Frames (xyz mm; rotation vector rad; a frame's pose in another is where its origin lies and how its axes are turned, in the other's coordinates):
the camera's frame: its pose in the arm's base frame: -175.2 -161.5 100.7 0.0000 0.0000 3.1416
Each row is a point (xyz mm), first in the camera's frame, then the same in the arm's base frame.
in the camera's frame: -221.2 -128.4 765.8
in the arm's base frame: 46.0 -33.1 866.5
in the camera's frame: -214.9 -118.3 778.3
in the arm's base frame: 39.7 -43.2 879.0
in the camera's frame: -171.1 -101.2 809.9
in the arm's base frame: -4.1 -60.3 910.6
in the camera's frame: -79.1 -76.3 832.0
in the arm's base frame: -96.1 -85.2 932.7
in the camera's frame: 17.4 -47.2 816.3
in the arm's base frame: -192.6 -114.3 917.0
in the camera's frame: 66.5 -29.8 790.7
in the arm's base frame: -241.7 -131.7 891.4
